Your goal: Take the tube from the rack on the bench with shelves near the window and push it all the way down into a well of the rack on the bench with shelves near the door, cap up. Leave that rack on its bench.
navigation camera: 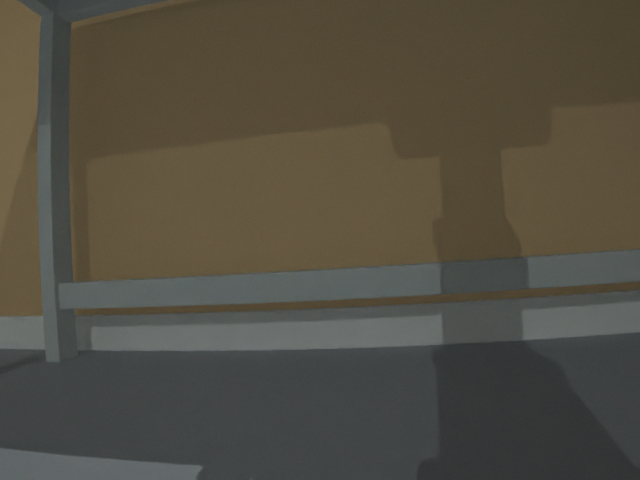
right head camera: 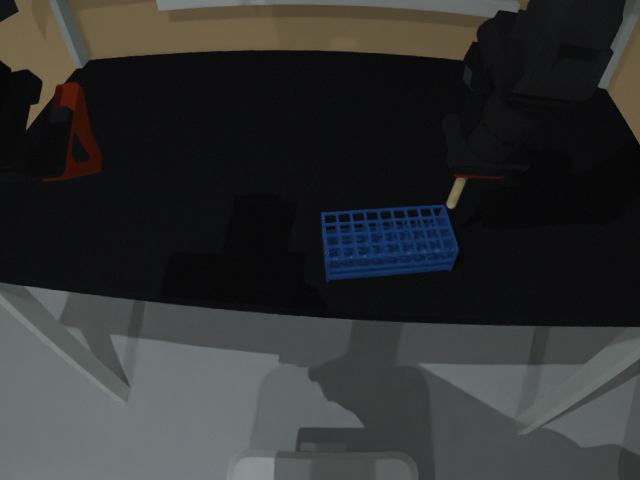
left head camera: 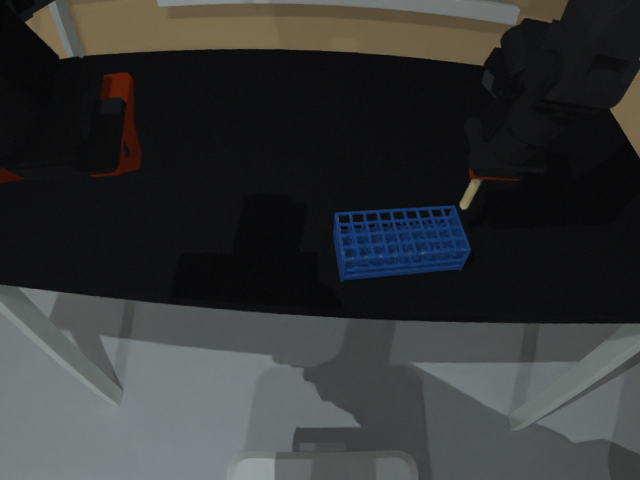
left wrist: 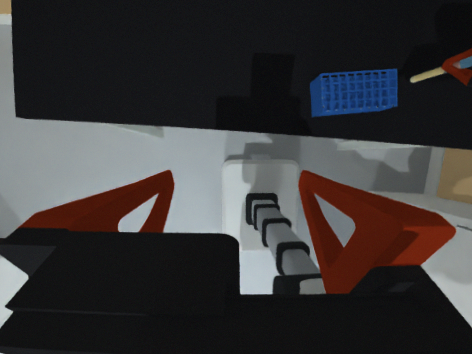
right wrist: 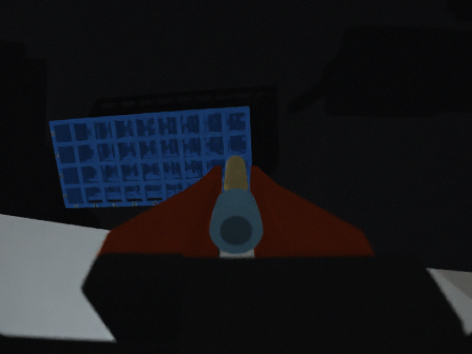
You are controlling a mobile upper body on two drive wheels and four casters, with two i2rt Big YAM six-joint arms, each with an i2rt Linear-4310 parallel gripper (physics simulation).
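Places are measured from the left arm's base along level axes (x back, y left, z down), in metres.
Where they show: left gripper, fingertip midpoint: (right head camera: 52, 169) (left head camera: 85, 164) (left wrist: 236, 177); right gripper, fingertip midpoint: (right head camera: 461, 173) (left head camera: 476, 174) (left wrist: 447, 64) (right wrist: 235, 176).
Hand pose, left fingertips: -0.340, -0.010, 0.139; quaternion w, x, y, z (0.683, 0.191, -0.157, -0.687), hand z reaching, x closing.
Each offset is from my left fingertips to the centre of the thing, as dx, dy, dz. "spot": to the spot under its first point. Level surfaces: height alone.
A blue rack {-0.174, -0.320, +0.328} (left head camera: 402, 260) (right head camera: 390, 268) (left wrist: 316, 100) (right wrist: 150, 159) with rows of square wells stands on the black bench top {dz +0.357} (left head camera: 232, 118) (right head camera: 222, 118) (left wrist: 150, 60). My right gripper (left wrist: 447, 64) (right wrist: 235, 176) is shut on the tube {-0.181, -0.409, +0.200} (left head camera: 469, 194) (right head camera: 455, 193) (left wrist: 427, 75) (right wrist: 236, 172), which has a pale yellow body and a blue cap. The cap is up and the tube's rounded lower end points down. In both head views that end shows just beyond the rack's right back corner; it is apart from the rack in the left wrist view. My left gripper (left wrist: 236, 177) is open and empty, left of the rack.
Pale bench legs {spot: -0.177, +0.497, +0.811} (left head camera: 62, 346) (right head camera: 67, 346) stand below the bench's near edge. A light bar {spot: -0.869, -0.240, +0.240} (left head camera: 336, 6) (right head camera: 336, 6) runs behind the bench. The robot's base (left head camera: 323, 467) (left wrist: 232, 200) is in front of it. The navigation camera shows a grey post (navigation camera: 54, 180) and a crossbar (navigation camera: 258, 286).
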